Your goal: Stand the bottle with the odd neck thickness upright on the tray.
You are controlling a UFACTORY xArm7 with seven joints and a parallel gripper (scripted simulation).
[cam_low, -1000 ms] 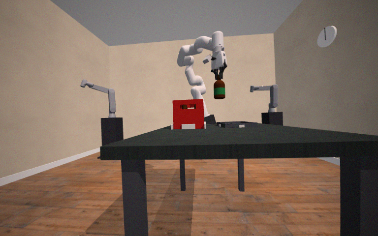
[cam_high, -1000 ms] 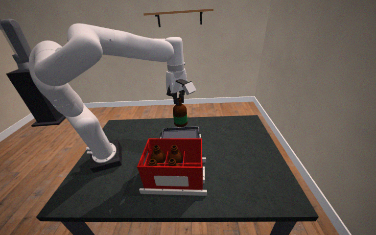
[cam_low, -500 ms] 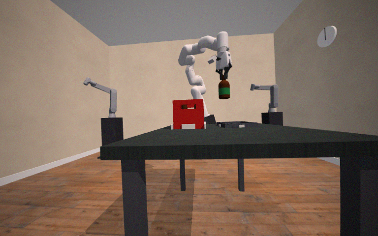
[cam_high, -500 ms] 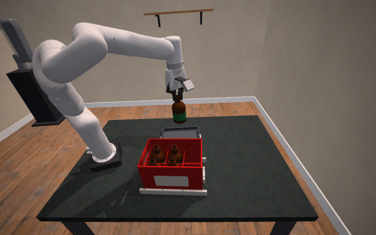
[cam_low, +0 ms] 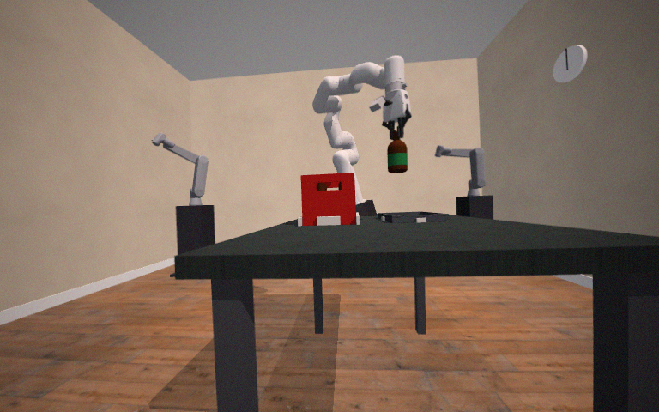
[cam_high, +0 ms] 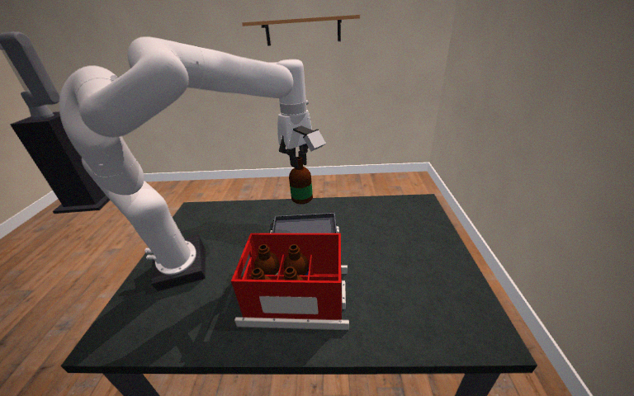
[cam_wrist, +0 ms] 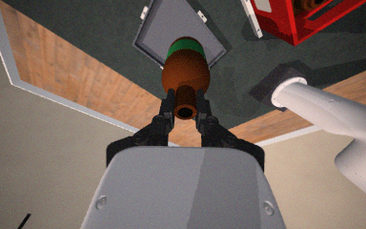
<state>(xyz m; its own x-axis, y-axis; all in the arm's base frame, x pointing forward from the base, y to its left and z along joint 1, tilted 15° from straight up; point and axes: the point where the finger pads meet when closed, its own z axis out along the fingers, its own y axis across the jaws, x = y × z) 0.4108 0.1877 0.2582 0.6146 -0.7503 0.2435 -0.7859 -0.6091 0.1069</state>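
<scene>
My gripper is now 1 cm past the tray, 4 cm to the right of it and 32 cm above it. The rest, counted from my hand: crate (4 cm behind, 26 cm to the right, 25 cm below).
</scene>
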